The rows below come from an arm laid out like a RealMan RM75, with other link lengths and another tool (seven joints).
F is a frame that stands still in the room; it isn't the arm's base.
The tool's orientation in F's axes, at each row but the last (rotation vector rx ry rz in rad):
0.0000 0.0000 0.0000
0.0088 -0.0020 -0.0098
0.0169 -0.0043 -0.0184
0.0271 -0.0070 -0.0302
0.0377 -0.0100 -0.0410
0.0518 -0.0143 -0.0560
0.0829 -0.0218 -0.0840
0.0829 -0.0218 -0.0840
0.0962 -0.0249 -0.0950
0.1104 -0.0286 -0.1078
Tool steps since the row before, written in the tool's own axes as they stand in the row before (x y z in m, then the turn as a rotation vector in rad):
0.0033 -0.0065 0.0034 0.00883 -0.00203 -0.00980
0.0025 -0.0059 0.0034 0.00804 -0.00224 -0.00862
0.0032 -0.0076 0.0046 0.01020 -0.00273 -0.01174
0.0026 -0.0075 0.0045 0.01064 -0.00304 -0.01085
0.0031 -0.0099 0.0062 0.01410 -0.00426 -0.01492
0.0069 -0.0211 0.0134 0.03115 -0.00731 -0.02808
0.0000 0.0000 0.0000 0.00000 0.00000 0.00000
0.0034 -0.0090 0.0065 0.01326 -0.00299 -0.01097
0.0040 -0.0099 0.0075 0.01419 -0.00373 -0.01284
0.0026 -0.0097 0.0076 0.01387 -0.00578 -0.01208
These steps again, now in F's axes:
0.0033 -0.0065 0.0034 0.00883 -0.00203 -0.00980
0.0024 -0.0060 0.0034 0.00804 -0.00224 -0.00862
0.0030 -0.0077 0.0045 0.01020 -0.00272 -0.01174
0.0023 -0.0077 0.0043 0.01062 -0.00307 -0.01086
0.0026 -0.0102 0.0058 0.01407 -0.00427 -0.01494
0.0055 -0.0221 0.0124 0.03113 -0.00760 -0.02802
0.0000 0.0000 0.0000 0.00000 0.00000 0.00000
0.0025 -0.0098 0.0058 0.01324 -0.00320 -0.01094
0.0028 -0.0109 0.0066 0.01415 -0.00384 -0.01285
0.0013 -0.0107 0.0065 0.01359 -0.00591 -0.01233

